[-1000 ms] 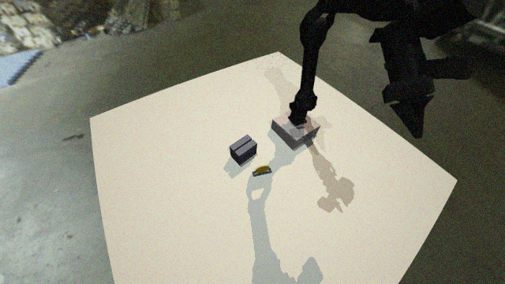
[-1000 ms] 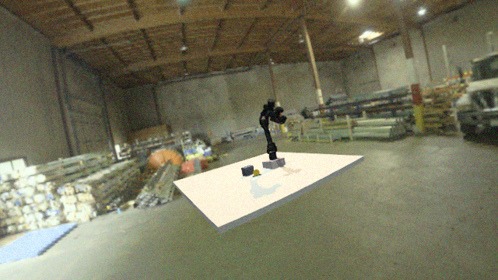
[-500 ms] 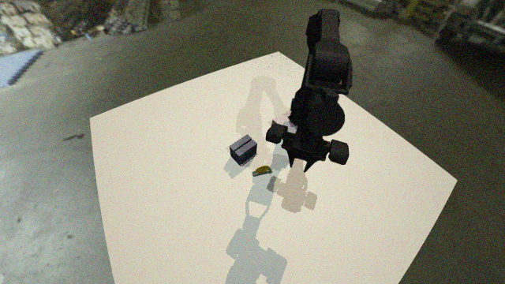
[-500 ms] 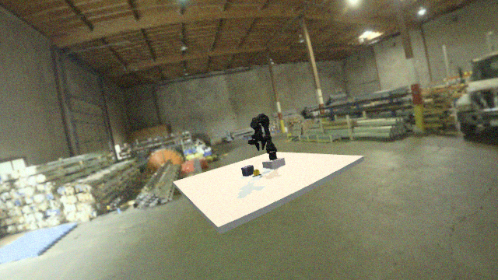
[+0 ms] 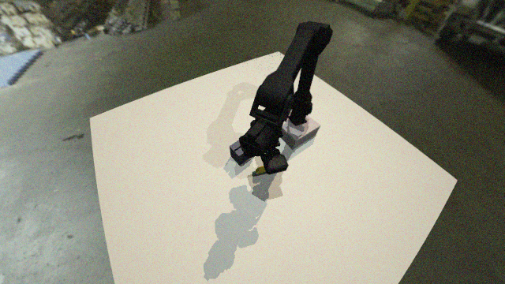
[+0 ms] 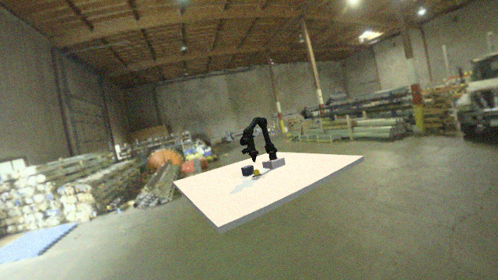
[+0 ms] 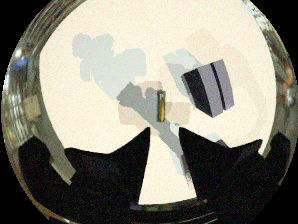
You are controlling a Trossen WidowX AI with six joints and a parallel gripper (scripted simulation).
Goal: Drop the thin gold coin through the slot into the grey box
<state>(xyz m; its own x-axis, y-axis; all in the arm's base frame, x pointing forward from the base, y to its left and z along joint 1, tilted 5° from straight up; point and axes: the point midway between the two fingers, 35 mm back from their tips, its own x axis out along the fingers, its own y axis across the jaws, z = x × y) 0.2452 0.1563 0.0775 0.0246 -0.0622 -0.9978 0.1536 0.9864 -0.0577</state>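
Now: the gold coin 90 mm below my gripper tip.
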